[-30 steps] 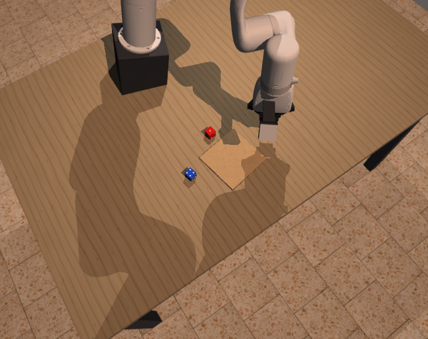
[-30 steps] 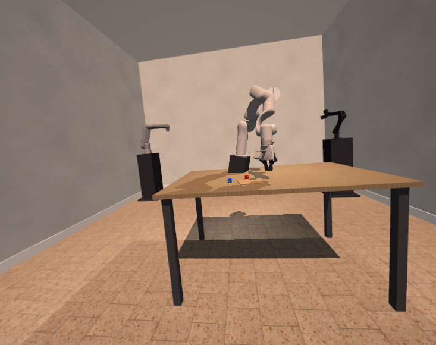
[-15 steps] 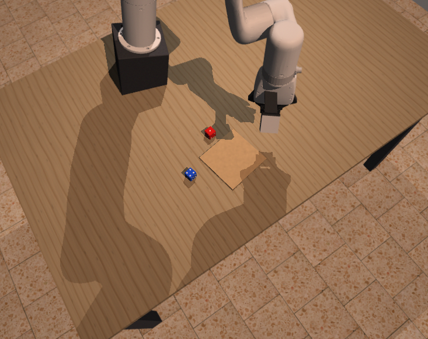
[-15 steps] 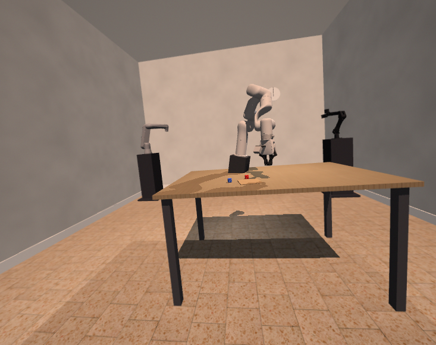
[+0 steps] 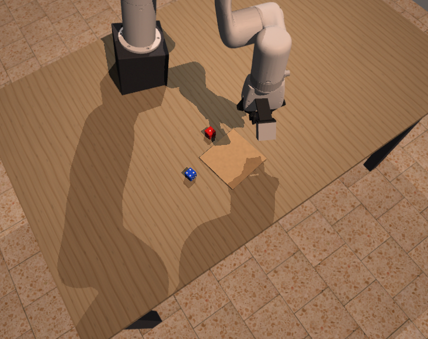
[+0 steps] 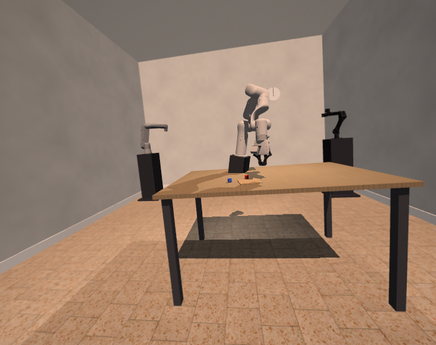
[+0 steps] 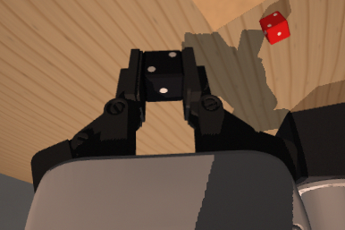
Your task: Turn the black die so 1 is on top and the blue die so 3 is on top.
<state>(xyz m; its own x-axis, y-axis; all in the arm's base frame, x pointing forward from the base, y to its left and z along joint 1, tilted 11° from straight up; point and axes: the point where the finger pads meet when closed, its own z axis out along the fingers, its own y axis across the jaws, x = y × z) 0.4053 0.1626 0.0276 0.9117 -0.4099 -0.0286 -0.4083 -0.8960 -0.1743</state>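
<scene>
The tan mat is 120 mm below my hand, 100 mm to the right of it and 20 mm ahead of it. Also, from my hand: red die (110 mm to the right, 110 mm below, 80 mm behind); then blue die (230 mm to the right, 110 mm below, 10 mm ahead); then black die (10 mm below).
</scene>
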